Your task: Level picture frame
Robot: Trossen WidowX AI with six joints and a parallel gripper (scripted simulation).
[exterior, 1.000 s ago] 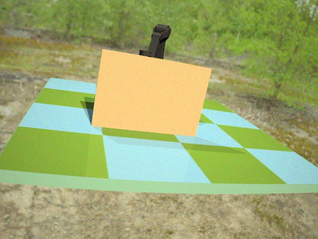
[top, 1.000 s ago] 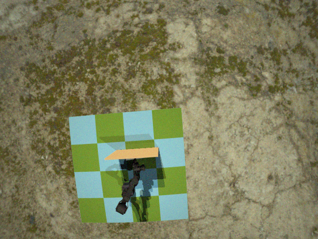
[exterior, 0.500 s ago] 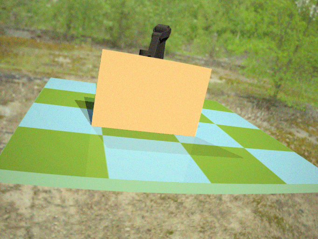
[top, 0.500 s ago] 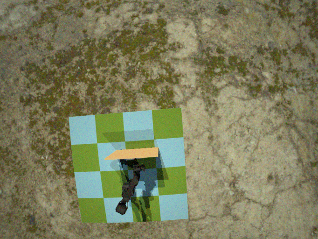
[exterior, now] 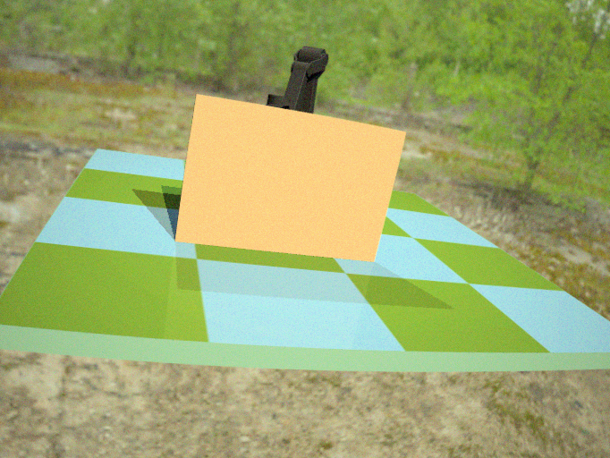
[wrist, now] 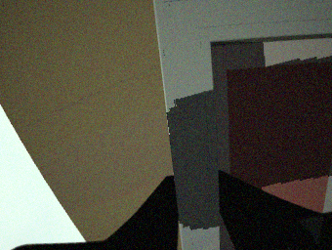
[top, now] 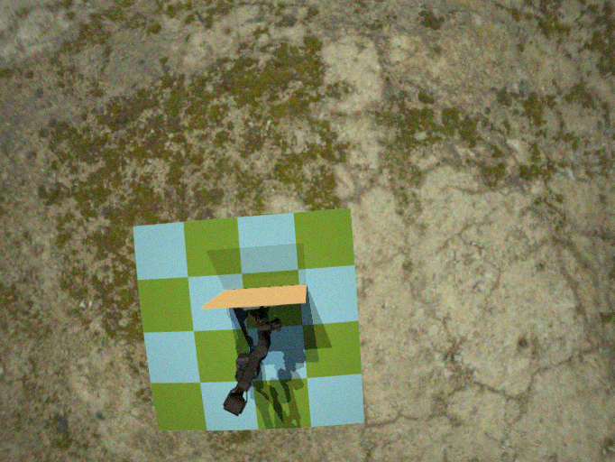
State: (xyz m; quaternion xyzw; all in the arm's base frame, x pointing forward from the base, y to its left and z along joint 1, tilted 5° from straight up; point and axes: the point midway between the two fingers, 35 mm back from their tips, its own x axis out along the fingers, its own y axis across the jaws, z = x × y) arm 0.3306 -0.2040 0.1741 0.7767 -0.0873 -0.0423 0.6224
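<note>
The picture frame is 1 cm ahead of my gripper tip, 1 cm to the left of it and 5 cm below it. Also, from my gripper tip: orange wall panel: 2 cm ahead, 1 cm to the left, 7 cm below.
</note>
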